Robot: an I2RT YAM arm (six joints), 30 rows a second.
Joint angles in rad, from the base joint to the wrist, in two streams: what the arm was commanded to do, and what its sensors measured. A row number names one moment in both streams.
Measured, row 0: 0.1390 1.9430 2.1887 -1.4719 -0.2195 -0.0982
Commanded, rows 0 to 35: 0.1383 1.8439 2.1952 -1.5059 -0.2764 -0.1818; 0.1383 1.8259 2.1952 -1.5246 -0.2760 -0.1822; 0.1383 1.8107 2.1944 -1.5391 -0.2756 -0.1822; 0.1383 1.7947 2.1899 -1.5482 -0.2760 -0.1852; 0.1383 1.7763 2.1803 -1.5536 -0.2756 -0.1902; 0.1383 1.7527 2.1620 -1.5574 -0.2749 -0.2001; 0.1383 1.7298 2.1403 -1.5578 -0.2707 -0.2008; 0.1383 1.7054 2.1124 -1.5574 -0.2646 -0.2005; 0.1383 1.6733 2.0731 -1.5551 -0.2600 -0.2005; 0.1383 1.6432 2.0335 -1.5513 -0.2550 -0.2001; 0.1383 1.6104 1.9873 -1.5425 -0.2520 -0.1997; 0.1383 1.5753 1.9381 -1.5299 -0.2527 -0.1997; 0.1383 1.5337 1.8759 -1.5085 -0.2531 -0.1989; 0.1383 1.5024 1.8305 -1.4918 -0.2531 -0.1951; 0.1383 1.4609 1.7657 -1.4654 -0.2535 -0.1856; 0.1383 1.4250 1.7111 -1.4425 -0.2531 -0.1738; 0.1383 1.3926 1.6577 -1.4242 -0.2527 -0.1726; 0.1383 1.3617 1.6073 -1.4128 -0.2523 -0.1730; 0.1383 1.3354 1.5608 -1.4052 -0.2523 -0.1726; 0.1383 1.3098 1.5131 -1.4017 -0.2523 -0.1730; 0.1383 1.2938 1.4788 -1.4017 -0.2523 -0.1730; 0.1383 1.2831 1.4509 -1.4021 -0.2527 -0.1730; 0.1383 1.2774 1.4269 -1.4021 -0.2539 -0.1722; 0.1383 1.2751 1.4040 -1.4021 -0.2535 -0.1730; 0.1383 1.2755 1.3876 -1.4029 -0.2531 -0.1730; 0.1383 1.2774 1.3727 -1.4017 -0.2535 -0.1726; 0.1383 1.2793 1.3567 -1.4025 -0.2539 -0.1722; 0.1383 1.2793 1.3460 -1.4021 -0.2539 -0.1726; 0.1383 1.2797 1.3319 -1.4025 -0.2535 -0.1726; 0.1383 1.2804 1.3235 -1.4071 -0.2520 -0.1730; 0.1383 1.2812 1.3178 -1.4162 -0.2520 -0.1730; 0.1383 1.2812 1.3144 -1.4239 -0.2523 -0.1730; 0.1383 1.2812 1.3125 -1.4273 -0.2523 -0.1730; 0.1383 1.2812 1.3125 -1.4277 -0.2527 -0.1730; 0.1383 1.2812 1.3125 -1.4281 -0.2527 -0.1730; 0.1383 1.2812 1.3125 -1.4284 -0.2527 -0.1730
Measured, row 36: 0.1390 1.2831 1.3170 -1.4261 -0.2508 -0.1806
